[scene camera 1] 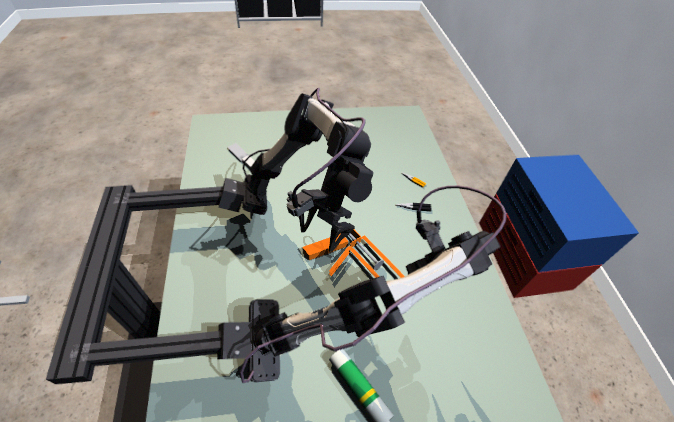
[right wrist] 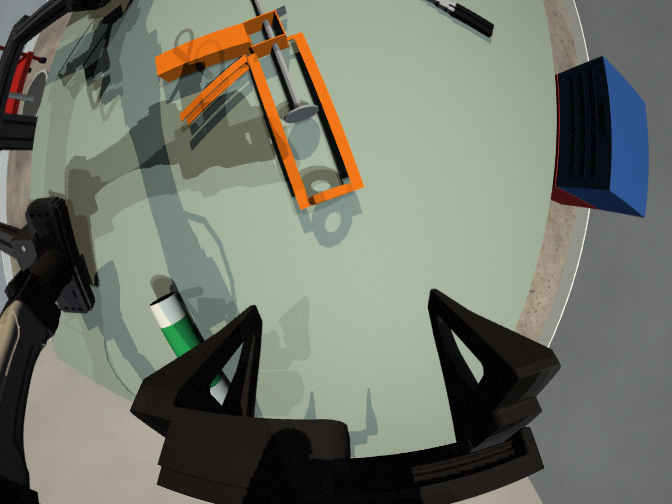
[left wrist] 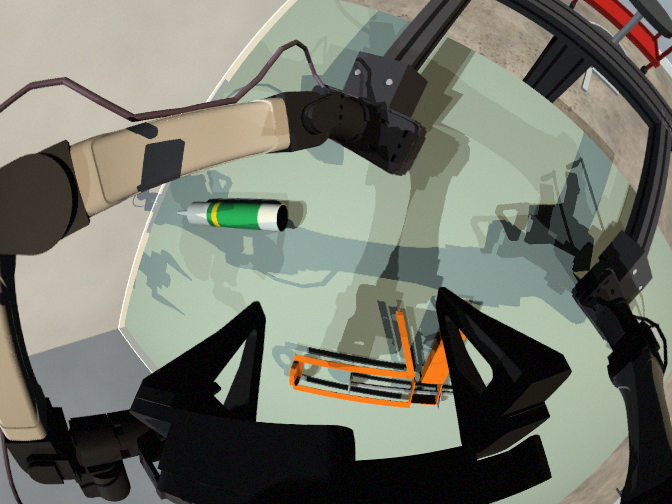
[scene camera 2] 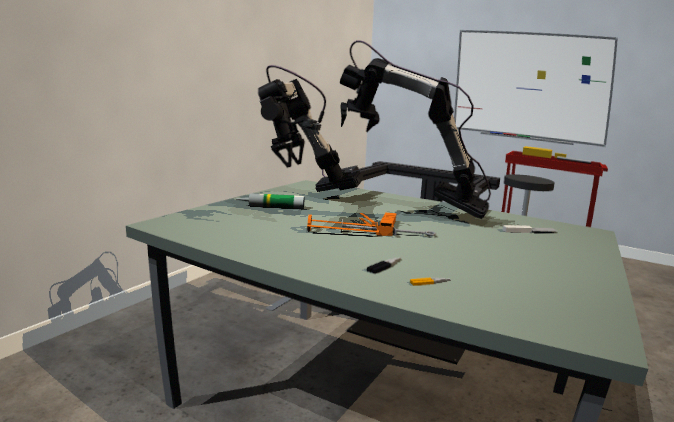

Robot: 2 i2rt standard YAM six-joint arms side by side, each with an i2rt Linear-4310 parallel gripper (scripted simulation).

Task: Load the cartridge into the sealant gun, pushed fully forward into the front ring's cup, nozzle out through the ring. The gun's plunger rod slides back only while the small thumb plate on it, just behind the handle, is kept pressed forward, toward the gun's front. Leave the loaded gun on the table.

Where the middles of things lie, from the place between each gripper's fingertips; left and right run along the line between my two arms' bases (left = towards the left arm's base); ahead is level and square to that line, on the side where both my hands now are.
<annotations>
I see the orange sealant gun (scene camera 2: 386, 228) 140 mm behind my right hand (scene camera 2: 294, 165), 230 mm to the left of it and 200 mm below it. Round my right hand: cartridge (scene camera 2: 263, 200) 190 mm behind, 230 mm to the right, 190 mm below.
I see the orange sealant gun 310 mm below my left hand (scene camera 1: 316, 241), 160 mm to the left of it and 150 mm ahead of it. From my left hand the other things lie so: cartridge (310 mm to the right, 310 mm below, 90 mm ahead).
</annotations>
